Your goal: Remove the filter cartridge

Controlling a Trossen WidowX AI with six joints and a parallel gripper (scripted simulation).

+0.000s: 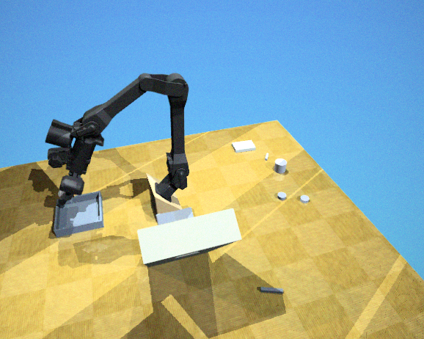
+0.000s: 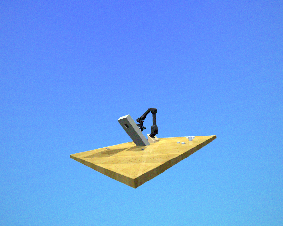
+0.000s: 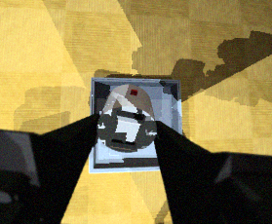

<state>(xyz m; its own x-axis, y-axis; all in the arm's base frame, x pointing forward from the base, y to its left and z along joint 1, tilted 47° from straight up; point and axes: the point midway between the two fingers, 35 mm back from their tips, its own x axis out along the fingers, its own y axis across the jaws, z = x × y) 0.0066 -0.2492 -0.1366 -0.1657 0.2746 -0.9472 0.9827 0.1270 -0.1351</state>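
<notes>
My gripper tip is now 2 cm past the grey-blue tray and 13 cm above it. Round my gripper tip: filter cartridge (right at my gripper tip); grey bar (38 cm ahead, 55 cm to the left, 14 cm below); flat white block (31 cm behind, 66 cm to the left, 13 cm below).
</notes>
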